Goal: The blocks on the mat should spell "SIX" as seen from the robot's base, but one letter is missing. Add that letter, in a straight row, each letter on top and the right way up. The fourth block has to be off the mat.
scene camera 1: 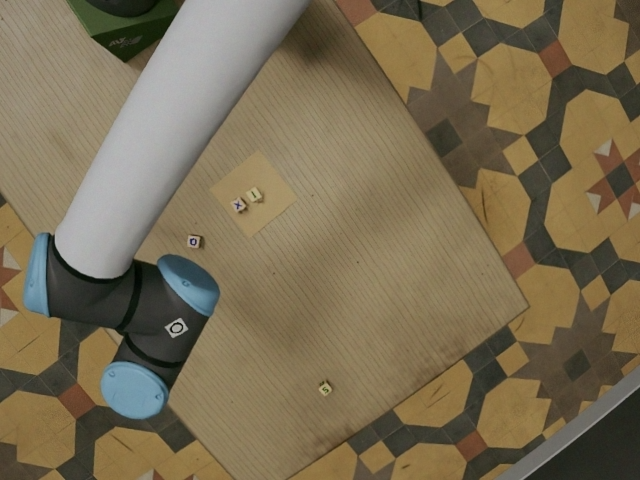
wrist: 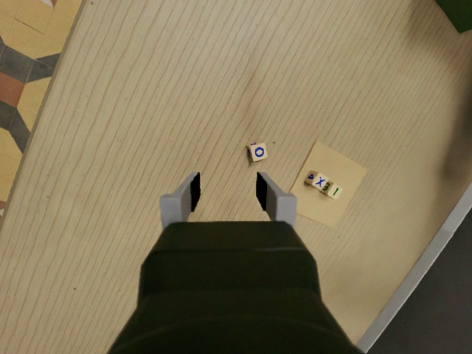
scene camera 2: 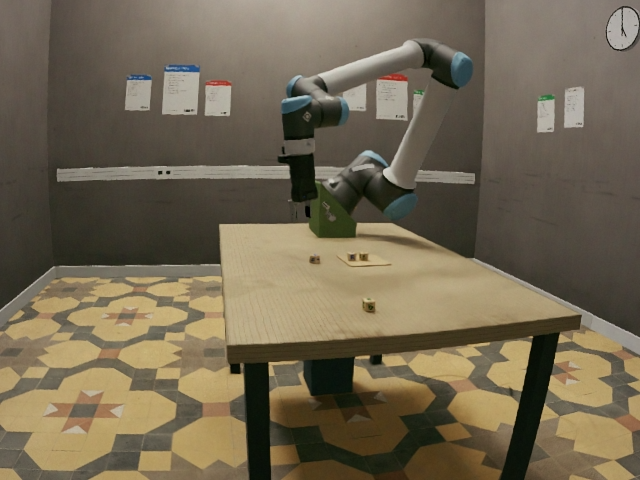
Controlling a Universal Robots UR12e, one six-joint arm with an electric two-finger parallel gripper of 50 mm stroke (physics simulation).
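Note:
An X block (scene camera 1: pixel 238 205) (scene camera 2: pixel 352 256) (wrist: pixel 320 181) and an I block (scene camera 1: pixel 253 194) (scene camera 2: pixel 363 256) (wrist: pixel 335 191) stand close together on the tan mat (scene camera 1: pixel 268 211) (scene camera 2: pixel 367 264) (wrist: pixel 325 213). A block with a blue O on top (scene camera 1: pixel 193 241) (scene camera 2: pixel 314 259) (wrist: pixel 258 151) lies on the table outside the mat. A block with a green S on top (scene camera 1: pixel 325 388) (scene camera 2: pixel 368 305) lies off the mat, near the table's far edge from the base. My gripper (scene camera 2: pixel 300 210) (wrist: pixel 228 184) is open and empty, high above the table. It is hidden under the arm in scene camera 1.
The wooden table (scene camera 1: pixel 361 310) (scene camera 2: pixel 289 330) (wrist: pixel 125 200) carries the blocks and the mat. The green robot base (scene camera 1: pixel 124 36) (scene camera 2: pixel 333 222) (wrist: pixel 460 15) stands at one end of the table. The arm covers part of the table in scene camera 1.

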